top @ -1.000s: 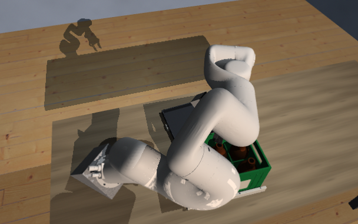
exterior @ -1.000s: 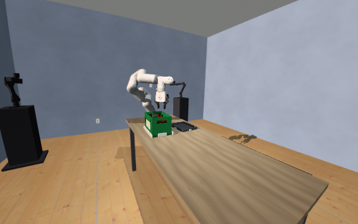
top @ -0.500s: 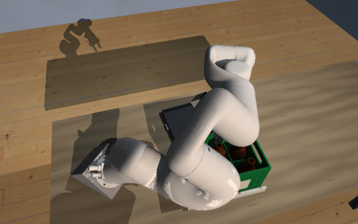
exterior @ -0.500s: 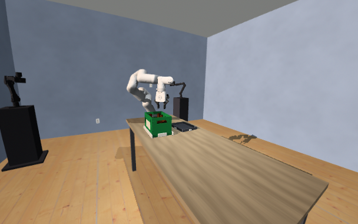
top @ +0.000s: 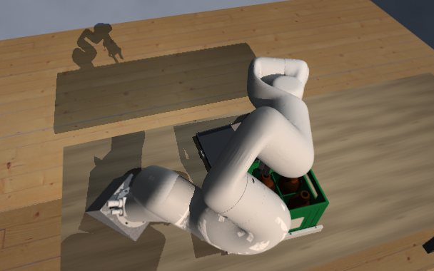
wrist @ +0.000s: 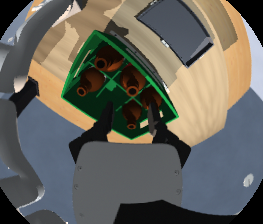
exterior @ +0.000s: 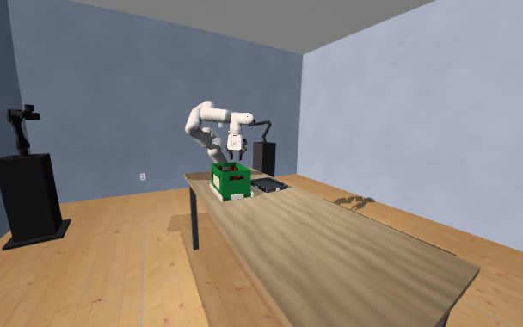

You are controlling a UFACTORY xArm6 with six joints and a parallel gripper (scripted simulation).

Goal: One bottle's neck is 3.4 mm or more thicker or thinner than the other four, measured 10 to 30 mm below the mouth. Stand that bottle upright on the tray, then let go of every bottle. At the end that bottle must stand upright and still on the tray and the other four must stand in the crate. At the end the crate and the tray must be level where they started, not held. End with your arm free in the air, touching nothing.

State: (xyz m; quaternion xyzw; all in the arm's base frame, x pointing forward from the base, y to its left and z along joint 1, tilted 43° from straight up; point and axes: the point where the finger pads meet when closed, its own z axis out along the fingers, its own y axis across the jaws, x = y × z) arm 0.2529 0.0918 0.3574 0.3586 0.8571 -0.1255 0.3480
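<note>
My hand is 40 mm to the left of the green crate and 150 mm above it. Also, from my hand: dark tray 30 mm ahead, 260 mm to the left, 220 mm below.
</note>
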